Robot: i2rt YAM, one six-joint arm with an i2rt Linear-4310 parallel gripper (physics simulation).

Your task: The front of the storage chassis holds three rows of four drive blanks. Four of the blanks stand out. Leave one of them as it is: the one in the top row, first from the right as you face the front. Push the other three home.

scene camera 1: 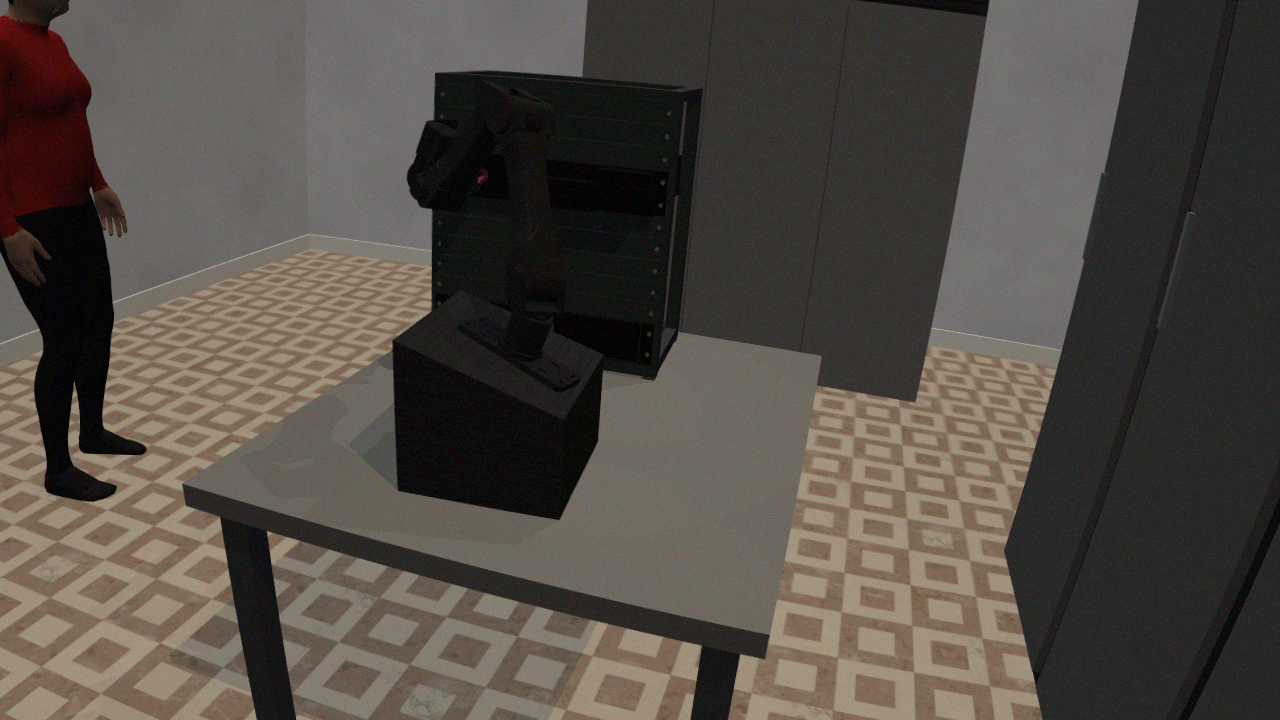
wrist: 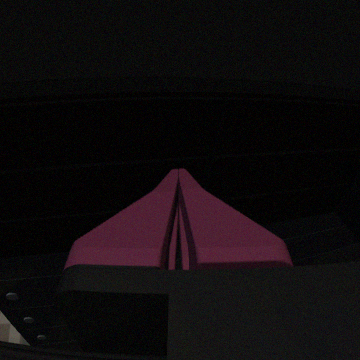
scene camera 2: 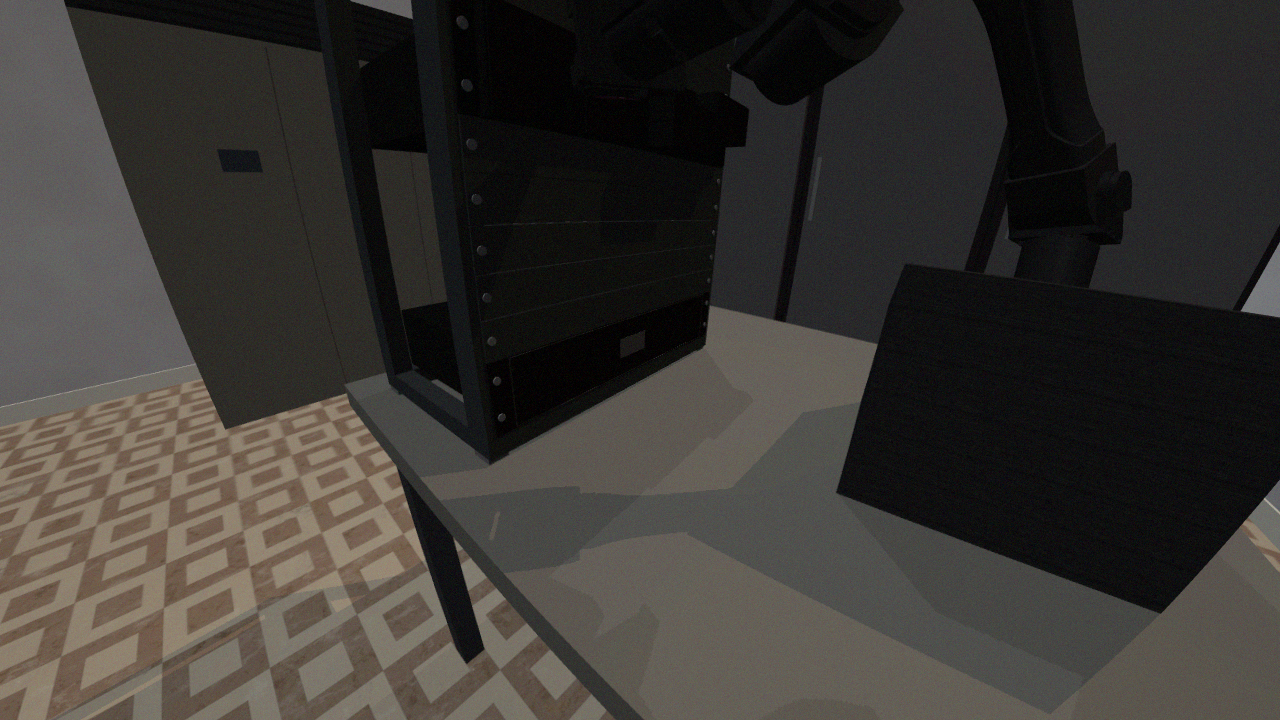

Scene:
rack: scene camera 1; wrist; scene camera 2 543, 320
same spot on rack: [wrist: 253, 106] = [scene camera 1: 500, 158]

